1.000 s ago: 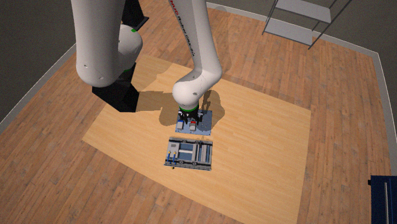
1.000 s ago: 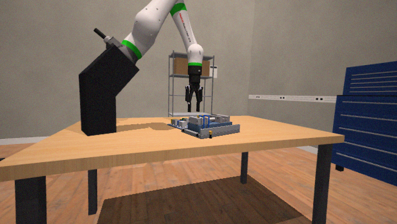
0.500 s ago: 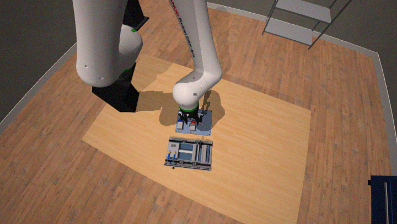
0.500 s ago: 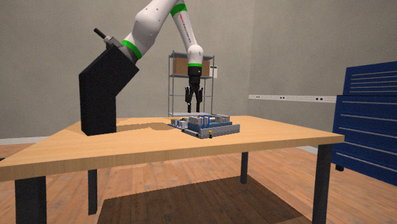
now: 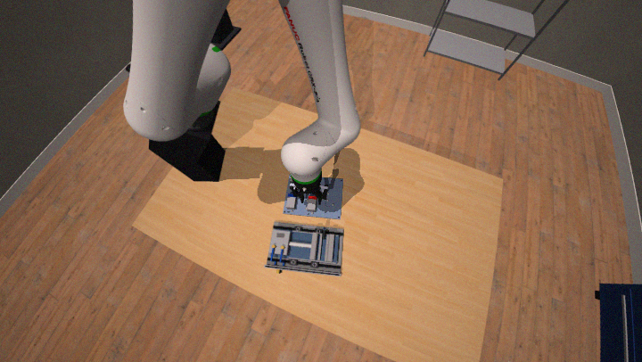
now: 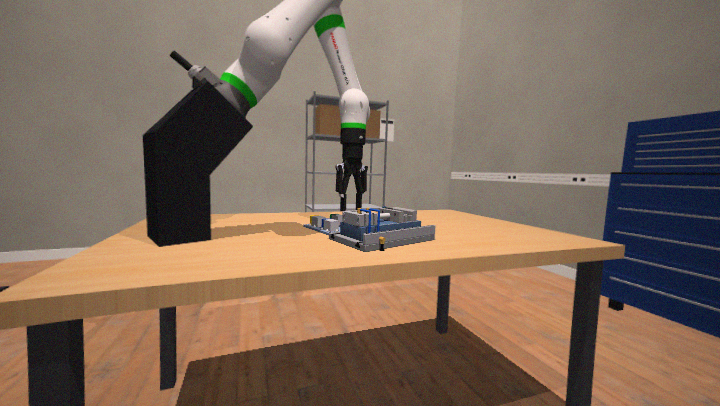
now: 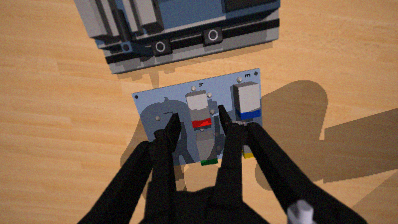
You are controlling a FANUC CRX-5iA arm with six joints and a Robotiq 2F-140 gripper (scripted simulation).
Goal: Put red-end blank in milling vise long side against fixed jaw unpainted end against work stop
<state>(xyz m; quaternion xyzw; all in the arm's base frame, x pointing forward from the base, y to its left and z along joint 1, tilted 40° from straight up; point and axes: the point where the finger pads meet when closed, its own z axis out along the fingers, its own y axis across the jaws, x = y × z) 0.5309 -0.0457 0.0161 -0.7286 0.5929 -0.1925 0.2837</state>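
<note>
The red-ended blank lies 7 cm below my hand. The rest, counted from my hand: blue-ended blank: 9 cm behind, 2 cm to the right, 7 cm below; blue-grey plate: 1 cm behind, 4 cm to the left, 10 cm below; green-ended blank: 2 cm behind, 9 cm to the left, 7 cm below.
</note>
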